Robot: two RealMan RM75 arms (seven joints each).
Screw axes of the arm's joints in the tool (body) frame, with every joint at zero. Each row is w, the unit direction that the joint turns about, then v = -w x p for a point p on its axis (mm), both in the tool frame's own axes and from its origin. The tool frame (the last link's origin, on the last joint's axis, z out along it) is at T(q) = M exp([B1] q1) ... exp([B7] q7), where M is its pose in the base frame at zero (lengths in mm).
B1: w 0 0 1 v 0.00 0.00 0.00
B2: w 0 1 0 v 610.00 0.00 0.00
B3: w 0 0 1 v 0.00 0.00 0.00
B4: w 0 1 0 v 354.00 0.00 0.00
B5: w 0 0 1 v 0.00 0.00 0.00
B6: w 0 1 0 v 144.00 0.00 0.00
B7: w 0 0 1 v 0.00 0.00 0.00
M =
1 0 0 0.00
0 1 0 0.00
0 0 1 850.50
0 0 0 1
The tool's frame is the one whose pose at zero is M.
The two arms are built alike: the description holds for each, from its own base.
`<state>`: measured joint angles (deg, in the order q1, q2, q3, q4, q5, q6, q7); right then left.
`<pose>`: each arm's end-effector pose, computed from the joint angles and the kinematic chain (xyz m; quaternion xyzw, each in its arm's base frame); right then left.
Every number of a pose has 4 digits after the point. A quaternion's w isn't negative.
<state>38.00 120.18 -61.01 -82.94 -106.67 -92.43 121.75 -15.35 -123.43 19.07 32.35 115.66 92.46 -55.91</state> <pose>0.0621 0.3523 0.0571 -0.9688 0.0986 0.2143 0.0763 -0.3399 0.2395 -0.0046 -0.8788 -0.2395 -0.2975 0.2859</pose>
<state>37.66 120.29 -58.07 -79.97 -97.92 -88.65 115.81 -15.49 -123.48 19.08 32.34 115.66 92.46 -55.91</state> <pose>0.0558 0.3599 0.0727 -0.9448 0.0744 0.3039 0.0971 -0.3391 0.2403 -0.0050 -0.8791 -0.2387 -0.2982 0.2852</pose>
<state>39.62 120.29 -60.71 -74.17 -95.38 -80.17 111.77 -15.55 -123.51 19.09 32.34 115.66 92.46 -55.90</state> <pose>0.0481 0.3810 0.0601 -0.9316 0.0798 0.3323 0.1242 -0.3387 0.2406 -0.0052 -0.8792 -0.2382 -0.2985 0.2849</pose>
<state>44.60 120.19 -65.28 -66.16 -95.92 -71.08 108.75 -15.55 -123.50 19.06 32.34 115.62 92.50 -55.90</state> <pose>0.0336 0.4050 0.0296 -0.9331 0.0868 0.3196 0.1398 -0.3387 0.2406 -0.0050 -0.8790 -0.2381 -0.2990 0.2852</pose>
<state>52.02 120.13 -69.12 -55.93 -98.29 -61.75 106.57 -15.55 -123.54 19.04 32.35 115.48 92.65 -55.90</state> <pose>0.0179 0.4298 -0.0074 -0.9418 0.0930 0.2813 0.1587 -0.3381 0.2406 -0.0049 -0.8785 -0.2375 -0.3008 0.2853</pose>
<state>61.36 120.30 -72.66 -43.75 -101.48 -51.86 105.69 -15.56 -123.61 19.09 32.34 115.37 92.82 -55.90</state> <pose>0.0013 0.4506 -0.0479 -0.9529 0.0948 0.2230 0.1822 -0.3373 0.2406 -0.0053 -0.8782 -0.2369 -0.3029 0.2844</pose>
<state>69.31 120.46 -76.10 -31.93 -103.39 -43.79 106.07 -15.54 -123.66 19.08 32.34 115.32 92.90 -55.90</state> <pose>-0.0025 0.4617 -0.0813 -0.9606 0.1010 0.1611 0.2027 -0.3370 0.2404 -0.0055 -0.8779 -0.2369 -0.3039 0.2842</pose>
